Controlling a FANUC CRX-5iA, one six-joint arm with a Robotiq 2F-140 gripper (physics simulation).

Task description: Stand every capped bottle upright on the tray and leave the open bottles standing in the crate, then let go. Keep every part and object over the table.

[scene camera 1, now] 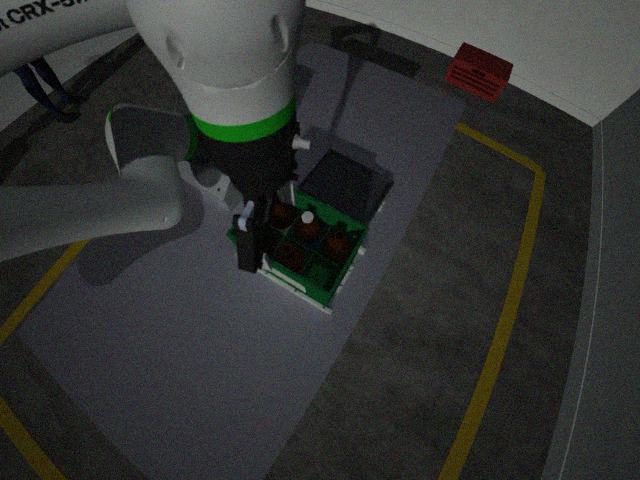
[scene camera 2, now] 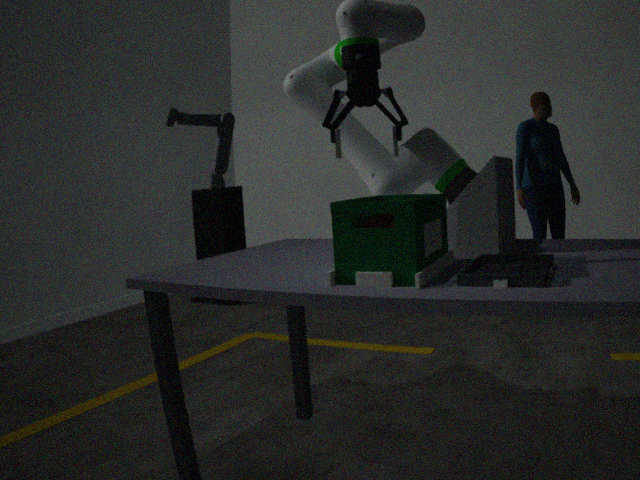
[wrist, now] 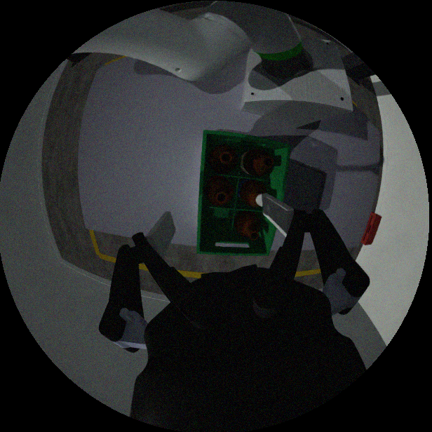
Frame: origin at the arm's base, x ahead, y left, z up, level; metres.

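Seen in the pictures: gripper, fingertip midpoint: (scene camera 1: 276, 232) (scene camera 2: 367, 156); arm's base at its link origin: (scene camera 1: 199, 139) (scene camera 2: 470, 194).
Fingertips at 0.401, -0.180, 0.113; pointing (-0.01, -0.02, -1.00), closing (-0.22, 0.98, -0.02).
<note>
Pixels of each thing's top centre, then the offset from my fingertips to it, as dx, dy, dz. "spot": a spot on its surface instead.
- green crate at its top centre: (scene camera 2: 393, 197) (scene camera 1: 297, 230) +0.006, +0.059, -0.096
- brown bottle with a white cap, top centre: (scene camera 1: 307, 216) +0.005, +0.106, -0.109
- dark tray at a spot on its surface: (scene camera 2: 506, 271) spot: +0.011, +0.324, -0.266
The green crate (scene camera 1: 330, 210) (scene camera 2: 374, 250) (wrist: 283, 175) stands upright on the table. In the wrist view a brown bottle with a white cap (scene camera 1: 307, 217) (wrist: 259, 200) stands in its middle row, on the tray side. Several brown bottles without visible caps, such as one bottle (scene camera 1: 337, 246) (wrist: 248, 225) and another bottle (scene camera 1: 289, 256) (wrist: 220, 192), stand in other compartments. One compartment holds no bottle. The dark tray (scene camera 1: 346, 180) (scene camera 2: 506, 271) (wrist: 305, 182) lies beside the crate, with no bottle on it. My gripper (scene camera 2: 367, 147) (wrist: 217, 211) is open and empty, above the crate.
White low brackets (scene camera 2: 373, 279) stand against the crate's foot. The grey robot mount (scene camera 2: 480, 217) rises behind the crate and tray. The table edge (scene camera 2: 232, 290) runs close in front of the crate. A red box (scene camera 1: 479, 72) lies beyond the table.
</note>
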